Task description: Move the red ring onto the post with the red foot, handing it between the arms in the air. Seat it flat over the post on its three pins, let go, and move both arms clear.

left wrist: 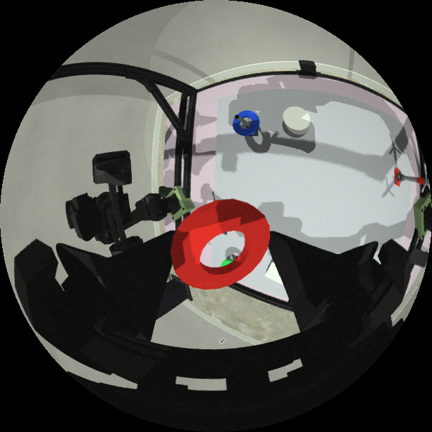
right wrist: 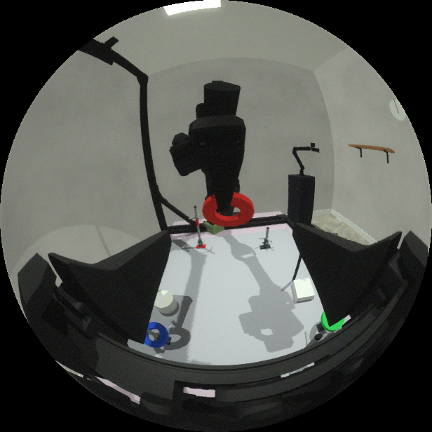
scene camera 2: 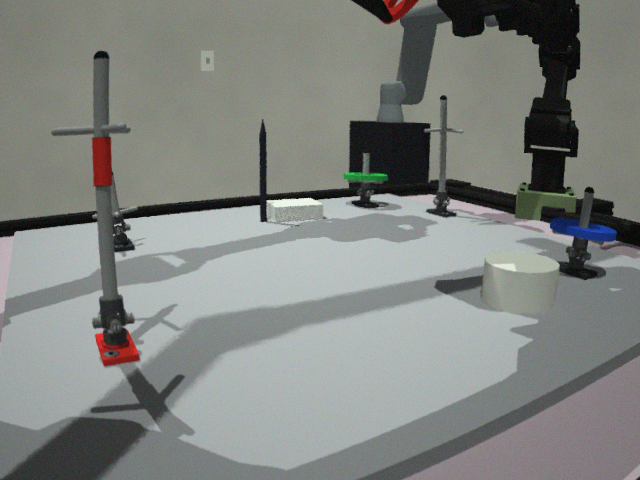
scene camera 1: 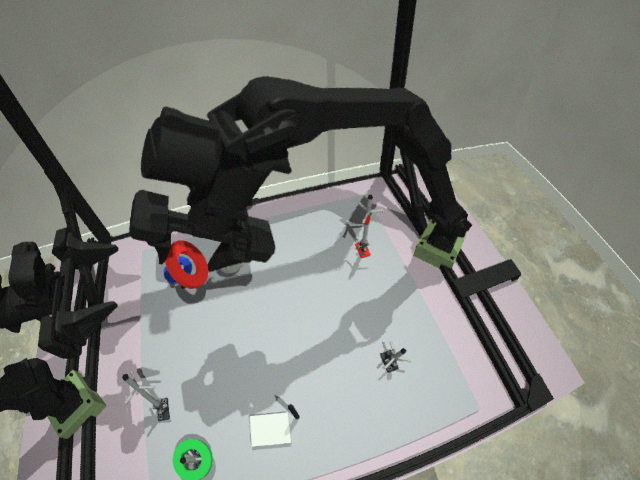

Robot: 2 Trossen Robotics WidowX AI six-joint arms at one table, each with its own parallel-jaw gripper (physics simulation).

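Places are measured from the left arm's base along level axes (x ahead, y left, z up), in metres.
Where they show: left gripper, fingertip midpoint: [scene camera 2: 409,5] [scene camera 1: 184,265]; right gripper, fingertip midpoint: [scene camera 1: 116,274]; left arm's base at its link origin: [scene camera 1: 442,239]; right arm's base at its link origin: [scene camera 2: 546,189] [scene camera 1: 65,401].
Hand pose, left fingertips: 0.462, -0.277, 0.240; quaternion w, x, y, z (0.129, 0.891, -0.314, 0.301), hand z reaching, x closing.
Each offset is from my left fingertips to the top centre of the thing, as dx, dy, dz. "pt": to the spot under its first point.
The red ring @(-0.002, +0.009, +0.040) [scene camera 1: 200,276] [scene camera 2: 400,10] [left wrist: 184,252] [right wrist: 245,215] is in the air, tilted, between the fingers of my left gripper [scene camera 1: 188,260] [left wrist: 223,237], which is shut on it. In scene camera 1 it overlaps the blue ring below. My right gripper [scene camera 1: 113,277] [right wrist: 233,233] is open and empty, at the left in scene camera 1, apart from the ring. The post with the red foot @(pt -0.342, +0.116, -0.197) [scene camera 1: 364,232] [scene camera 2: 105,222] [right wrist: 199,235] stands far right in scene camera 1, bare of rings, with a red band, thin crossbars above it and small pins near its foot.
A blue ring @(-0.039, -0.198, -0.221) [scene camera 2: 594,231] sits on a short post near a white cylinder @(-0.146, -0.134, -0.239) [scene camera 2: 519,284]. A green ring @(+0.225, +0.113, -0.221) [scene camera 1: 178,459] [scene camera 2: 356,176] sits on another post. Bare posts [scene camera 1: 147,392] @(pt -0.125, +0.301, -0.232) [scene camera 1: 391,360], a white block @(+0.101, +0.183, -0.254) [scene camera 1: 269,429] [scene camera 2: 295,210] and a dark spike @(+0.053, +0.207, -0.134) [scene camera 2: 263,175] also stand there.
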